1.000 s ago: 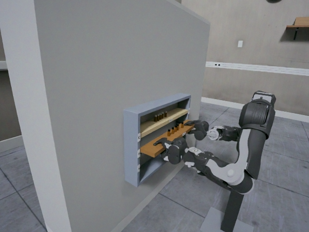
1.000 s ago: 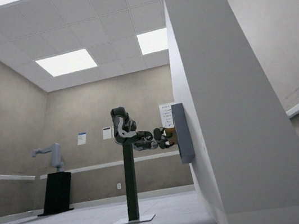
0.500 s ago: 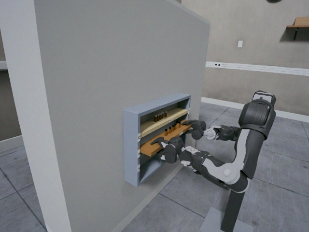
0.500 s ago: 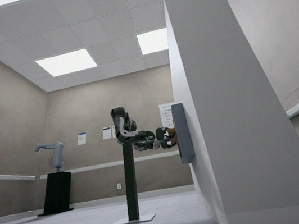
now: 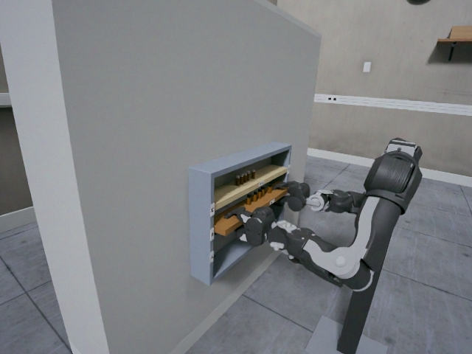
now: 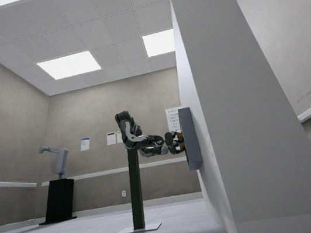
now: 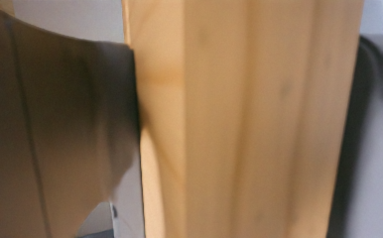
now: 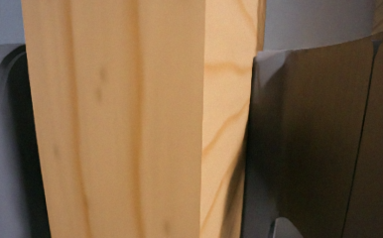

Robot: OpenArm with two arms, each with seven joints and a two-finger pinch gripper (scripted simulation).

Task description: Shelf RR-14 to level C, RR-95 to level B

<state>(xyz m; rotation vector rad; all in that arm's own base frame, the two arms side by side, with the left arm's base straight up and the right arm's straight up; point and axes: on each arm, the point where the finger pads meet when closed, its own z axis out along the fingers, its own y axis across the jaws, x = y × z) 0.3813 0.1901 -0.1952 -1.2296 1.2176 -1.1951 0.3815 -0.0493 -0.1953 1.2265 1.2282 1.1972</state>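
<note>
The blue-grey wall rack is 15 cm to the right of my left hand, 4 cm ahead of it and 1 cm below it. The rest, counted from my left hand: pale shelf 16 cm to the right, 6 cm above, 2 cm ahead; grey wall 23 cm ahead, 22 cm to the right, 7 cm above; orange-brown shelf 17 cm to the right, 2 cm behind.
The orange-brown shelf is 130 mm to the left of my right hand and 20 mm behind it. Round my right hand: pale shelf (140 mm to the left, 60 mm above, 20 mm ahead); then blue-grey wall rack (150 mm to the left, 40 mm ahead, 10 mm below); then grey wall (230 mm ahead, 80 mm to the left, 70 mm above).
</note>
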